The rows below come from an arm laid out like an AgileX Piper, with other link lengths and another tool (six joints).
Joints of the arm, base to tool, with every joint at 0 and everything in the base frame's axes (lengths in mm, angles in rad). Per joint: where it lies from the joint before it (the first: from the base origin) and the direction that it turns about. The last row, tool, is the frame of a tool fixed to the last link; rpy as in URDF.
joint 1: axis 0 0 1 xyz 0 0 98.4
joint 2: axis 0 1 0 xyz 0 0 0
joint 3: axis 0 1 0 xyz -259.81 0 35.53
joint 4: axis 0.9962 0 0.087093 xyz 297.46 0 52.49
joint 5: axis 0 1 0 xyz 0 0 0
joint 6: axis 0.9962 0 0.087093 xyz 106.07 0 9.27
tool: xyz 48.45 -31 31.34 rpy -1.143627 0.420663 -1.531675
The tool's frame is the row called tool.
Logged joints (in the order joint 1, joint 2, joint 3, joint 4, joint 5, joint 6), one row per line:
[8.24, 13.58, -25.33, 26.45, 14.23, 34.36]
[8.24, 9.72, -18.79, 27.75, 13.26, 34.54]
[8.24, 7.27, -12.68, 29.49, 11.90, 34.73]
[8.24, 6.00, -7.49, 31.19, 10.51, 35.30]
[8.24, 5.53, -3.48, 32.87, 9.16, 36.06]
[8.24, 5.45, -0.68, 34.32, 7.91, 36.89]
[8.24, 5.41, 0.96, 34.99, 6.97, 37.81]
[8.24, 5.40, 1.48, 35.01, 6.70, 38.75]
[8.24, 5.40, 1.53, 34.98, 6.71, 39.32]
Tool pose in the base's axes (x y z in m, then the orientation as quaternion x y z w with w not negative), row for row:
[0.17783, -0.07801, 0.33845, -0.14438, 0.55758, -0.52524, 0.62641]
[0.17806, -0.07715, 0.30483, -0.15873, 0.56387, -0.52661, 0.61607]
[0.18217, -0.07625, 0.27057, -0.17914, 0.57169, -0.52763, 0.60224]
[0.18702, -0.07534, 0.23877, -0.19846, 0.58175, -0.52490, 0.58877]
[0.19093, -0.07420, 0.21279, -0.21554, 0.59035, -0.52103, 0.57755]
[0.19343, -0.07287, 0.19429, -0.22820, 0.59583, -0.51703, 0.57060]
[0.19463, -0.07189, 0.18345, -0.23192, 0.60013, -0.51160, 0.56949]
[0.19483, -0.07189, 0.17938, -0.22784, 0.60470, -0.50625, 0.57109]
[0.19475, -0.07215, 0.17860, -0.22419, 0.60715, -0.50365, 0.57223]
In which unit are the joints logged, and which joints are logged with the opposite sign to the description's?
The joints are logged in degrees. Opposite sign: joint 1, joint 4.
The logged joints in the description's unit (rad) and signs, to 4 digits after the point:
[-0.1438, 0.2370, -0.4421, -0.4616, 0.2484, 0.5997]
[-0.1438, 0.1696, -0.3279, -0.4843, 0.2314, 0.6028]
[-0.1438, 0.1269, -0.2213, -0.5147, 0.2077, 0.6062]
[-0.1438, 0.1047, -0.1307, -0.5444, 0.1834, 0.6161]
[-0.1438, 0.0965, -0.0607, -0.5737, 0.1599, 0.6294]
[-0.1438, 0.0951, -0.0119, -0.5990, 0.1381, 0.6439]
[-0.1438, 0.0944, 0.0168, -0.6107, 0.1216, 0.6599]
[-0.1438, 0.0942, 0.0258, -0.6110, 0.1169, 0.6763]
[-0.1438, 0.0942, 0.0267, -0.6105, 0.1171, 0.6863]

